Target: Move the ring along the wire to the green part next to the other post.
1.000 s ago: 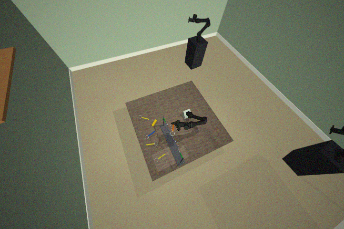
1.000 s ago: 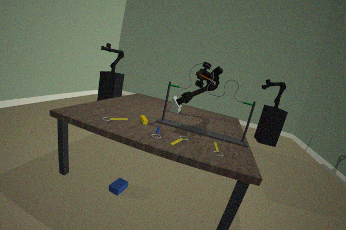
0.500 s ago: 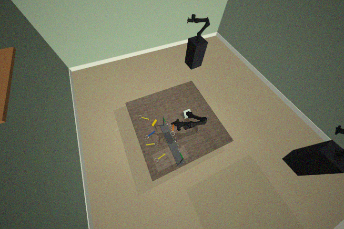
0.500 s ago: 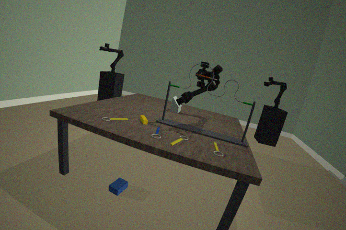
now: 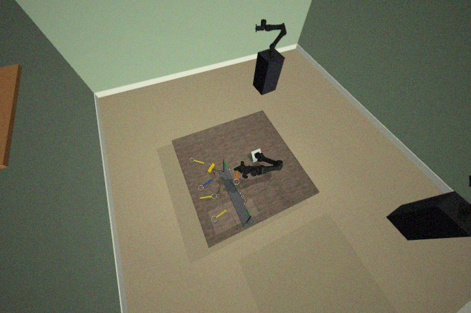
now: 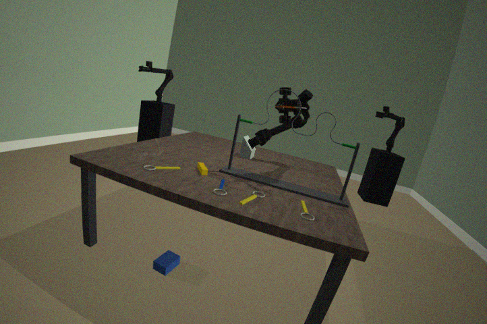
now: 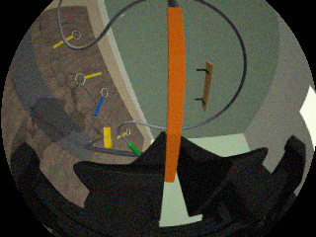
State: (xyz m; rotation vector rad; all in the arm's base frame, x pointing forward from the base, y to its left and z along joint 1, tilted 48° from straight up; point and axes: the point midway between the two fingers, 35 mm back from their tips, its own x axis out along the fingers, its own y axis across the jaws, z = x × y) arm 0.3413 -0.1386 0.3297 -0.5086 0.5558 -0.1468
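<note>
My gripper tip is 80 mm to the right of the orange-handled ring, 20 mm short of it and 10 mm below it. Round my gripper tip: blue block (850 mm below, 340 mm to the right, 290 mm ahead); yellow block (360 mm below, 280 mm to the right, 130 mm ahead); blue-handled ring (370 mm below, 280 mm ahead, 130 mm to the right).
</note>
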